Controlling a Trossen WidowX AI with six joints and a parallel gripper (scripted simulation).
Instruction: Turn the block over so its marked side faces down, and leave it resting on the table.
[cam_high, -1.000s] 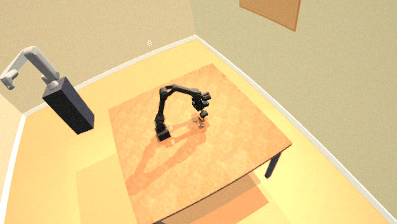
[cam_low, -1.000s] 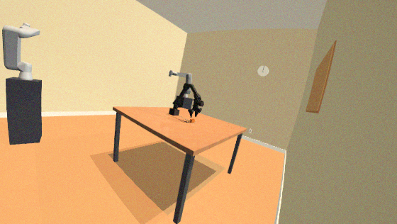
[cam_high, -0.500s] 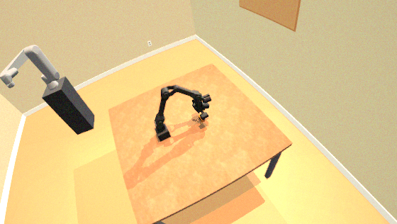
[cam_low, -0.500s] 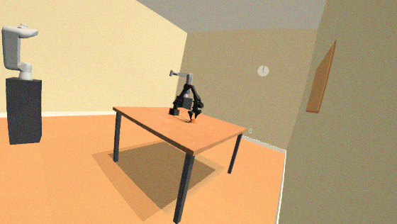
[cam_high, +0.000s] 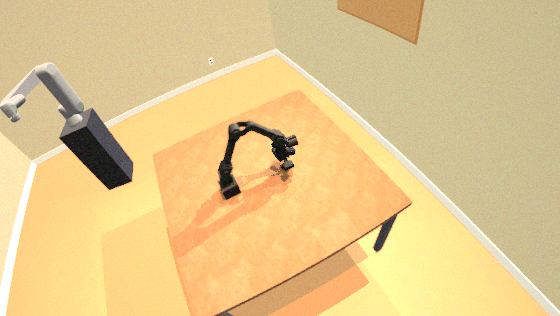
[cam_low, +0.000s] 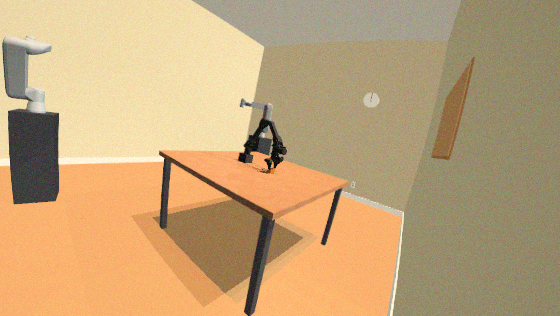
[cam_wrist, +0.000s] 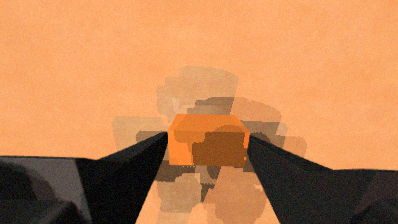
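Now: the orange block 10 mm behind my gripper tip.
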